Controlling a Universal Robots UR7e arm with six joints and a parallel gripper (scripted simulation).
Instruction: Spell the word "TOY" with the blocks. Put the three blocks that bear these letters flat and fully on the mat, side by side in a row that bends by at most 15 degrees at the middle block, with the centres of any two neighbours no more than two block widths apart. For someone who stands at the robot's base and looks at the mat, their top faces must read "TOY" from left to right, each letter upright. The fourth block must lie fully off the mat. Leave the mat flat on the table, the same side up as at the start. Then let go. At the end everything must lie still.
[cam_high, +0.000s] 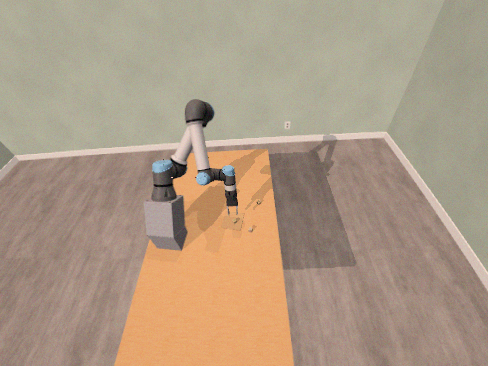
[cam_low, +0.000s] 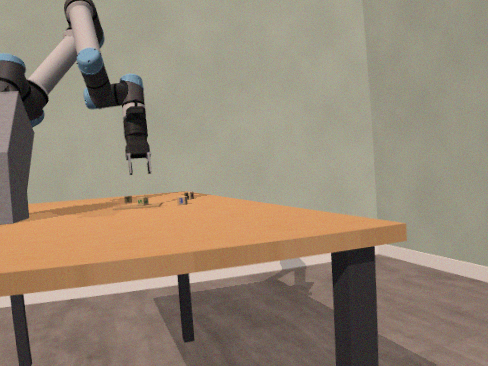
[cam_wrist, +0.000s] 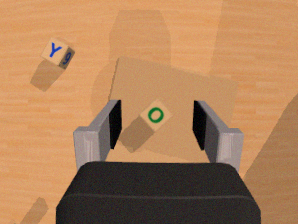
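The T block lies 240 mm to the left of my hand, 110 mm below it and 60 mm behind it. From my hand the other things lie so: O block: 100 mm below; then Y block: 120 mm ahead, 110 mm below, 60 mm to the right; then tan mat: 120 mm below, 10 mm to the left, 10 mm behind.
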